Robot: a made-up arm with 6 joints. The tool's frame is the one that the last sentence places. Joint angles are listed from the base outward.
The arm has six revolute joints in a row. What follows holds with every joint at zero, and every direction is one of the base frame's. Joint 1 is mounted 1.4 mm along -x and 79.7 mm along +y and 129.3 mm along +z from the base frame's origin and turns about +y. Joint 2 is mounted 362.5 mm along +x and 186.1 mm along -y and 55.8 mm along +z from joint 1 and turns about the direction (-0.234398, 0.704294, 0.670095). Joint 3 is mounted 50.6 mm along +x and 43.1 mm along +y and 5.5 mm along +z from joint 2 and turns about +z. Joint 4 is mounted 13.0 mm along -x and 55.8 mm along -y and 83.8 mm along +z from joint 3 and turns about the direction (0.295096, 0.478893, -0.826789). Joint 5 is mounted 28.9 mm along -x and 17.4 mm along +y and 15.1 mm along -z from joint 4 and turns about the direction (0.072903, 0.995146, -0.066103). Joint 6 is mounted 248.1 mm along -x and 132.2 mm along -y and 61.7 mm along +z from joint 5 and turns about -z. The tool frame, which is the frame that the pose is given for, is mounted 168.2 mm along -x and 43.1 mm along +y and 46.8 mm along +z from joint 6; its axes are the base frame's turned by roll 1.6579, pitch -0.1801 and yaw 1.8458 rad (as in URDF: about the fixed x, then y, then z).
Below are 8 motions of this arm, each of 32 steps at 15 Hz.
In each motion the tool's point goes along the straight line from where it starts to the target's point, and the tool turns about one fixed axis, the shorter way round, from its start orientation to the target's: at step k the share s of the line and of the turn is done. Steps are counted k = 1, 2, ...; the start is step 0. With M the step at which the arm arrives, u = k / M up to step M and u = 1 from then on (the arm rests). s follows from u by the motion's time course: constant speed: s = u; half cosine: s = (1 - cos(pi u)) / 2; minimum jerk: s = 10 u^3 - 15 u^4 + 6 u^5.
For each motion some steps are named. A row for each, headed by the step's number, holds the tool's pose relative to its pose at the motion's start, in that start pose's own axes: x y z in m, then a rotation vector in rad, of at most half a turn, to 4 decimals.
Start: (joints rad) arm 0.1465 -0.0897 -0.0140 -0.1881 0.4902 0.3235
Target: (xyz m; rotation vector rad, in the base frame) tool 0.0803 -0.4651 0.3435 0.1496 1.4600 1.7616
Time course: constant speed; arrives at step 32
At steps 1, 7, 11, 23, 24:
1: -0.0101 -0.0021 0.0023 -0.0302 0.0267 -0.0193
7: -0.0707 -0.0149 0.0161 -0.2116 0.1870 -0.1349
11: -0.1110 -0.0234 0.0252 -0.3326 0.2939 -0.2119
23: -0.2322 -0.0489 0.0528 -0.6953 0.6145 -0.4431
24: -0.2423 -0.0510 0.0551 -0.7256 0.6412 -0.4624

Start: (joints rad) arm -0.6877 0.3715 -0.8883 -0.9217 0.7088 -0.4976
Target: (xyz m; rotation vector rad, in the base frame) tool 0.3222 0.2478 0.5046 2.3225 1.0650 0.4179
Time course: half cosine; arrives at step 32
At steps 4, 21, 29, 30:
4: -0.0001 0.0054 0.0255 0.0239 -0.0358 0.0360
21: -0.0021 0.1051 0.4930 0.4614 -0.6912 0.6964
29: -0.0028 0.1398 0.6557 0.6137 -0.9192 0.9262
30: -0.0028 0.1415 0.6637 0.6211 -0.9305 0.9375

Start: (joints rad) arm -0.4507 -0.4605 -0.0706 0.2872 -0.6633 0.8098
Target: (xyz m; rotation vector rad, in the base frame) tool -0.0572 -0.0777 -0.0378 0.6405 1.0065 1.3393
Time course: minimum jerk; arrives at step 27
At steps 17, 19, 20, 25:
17: -0.2235 0.0709 0.0448 0.5514 0.9224 -0.3539
19: -0.2568 0.0815 0.0515 0.6337 1.0602 -0.4068
20: -0.2705 0.0858 0.0542 0.6674 1.1165 -0.4284
25: -0.3040 0.0965 0.0609 0.7501 1.2549 -0.4815

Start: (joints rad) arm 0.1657 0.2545 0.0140 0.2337 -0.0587 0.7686
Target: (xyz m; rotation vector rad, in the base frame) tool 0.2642 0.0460 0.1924 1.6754 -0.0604 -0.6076
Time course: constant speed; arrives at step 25
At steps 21, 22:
21: 0.1447 -0.1532 0.1239 0.0027 -1.2114 0.0781
22: 0.1516 -0.1605 0.1298 0.0029 -1.2691 0.0818

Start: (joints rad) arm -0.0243 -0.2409 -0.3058 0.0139 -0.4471 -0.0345
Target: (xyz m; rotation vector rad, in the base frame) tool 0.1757 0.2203 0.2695 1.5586 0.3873 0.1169
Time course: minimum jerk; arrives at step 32
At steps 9, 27, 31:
9: 0.0329 0.0027 0.0348 0.0750 -0.1510 -0.0667
27: 0.2296 0.0191 0.2428 0.5231 -1.0530 -0.4649
31: 0.2365 0.0197 0.2501 0.5390 -1.0849 -0.4791

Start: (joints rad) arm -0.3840 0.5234 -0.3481 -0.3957 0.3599 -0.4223
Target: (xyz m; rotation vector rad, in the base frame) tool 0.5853 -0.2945 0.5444 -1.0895 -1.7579 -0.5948
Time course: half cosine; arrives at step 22
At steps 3, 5, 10, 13, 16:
3: -0.0227 0.0059 0.0167 0.0386 0.0324 0.0418
5: -0.0614 0.0159 0.0451 0.1042 0.0875 0.1129
10: -0.2157 0.0558 0.1582 0.3659 0.3073 0.3964
13: -0.3224 0.0834 0.2365 0.5468 0.4593 0.5924
16: -0.4162 0.1076 0.3053 0.7060 0.5930 0.7648

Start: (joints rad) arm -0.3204 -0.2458 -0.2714 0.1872 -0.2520 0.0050
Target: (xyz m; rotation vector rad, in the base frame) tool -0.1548 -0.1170 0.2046 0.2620 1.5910 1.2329
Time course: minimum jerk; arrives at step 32
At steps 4, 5, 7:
4: -0.0030 0.0010 -0.0001 0.0046 0.0158 -0.0100
5: -0.0056 0.0019 -0.0002 0.0086 0.0292 -0.0185
7: -0.0138 0.0047 -0.0004 0.0212 0.0720 -0.0455

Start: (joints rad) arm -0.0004 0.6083 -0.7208 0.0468 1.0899 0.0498
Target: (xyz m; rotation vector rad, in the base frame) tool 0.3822 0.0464 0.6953 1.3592 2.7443 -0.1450
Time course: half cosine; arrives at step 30
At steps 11, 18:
11: 0.0085 -0.0155 -0.0060 0.0124 0.0016 -0.3522
18: 0.0187 -0.0342 -0.0132 0.0274 0.0035 -0.7771

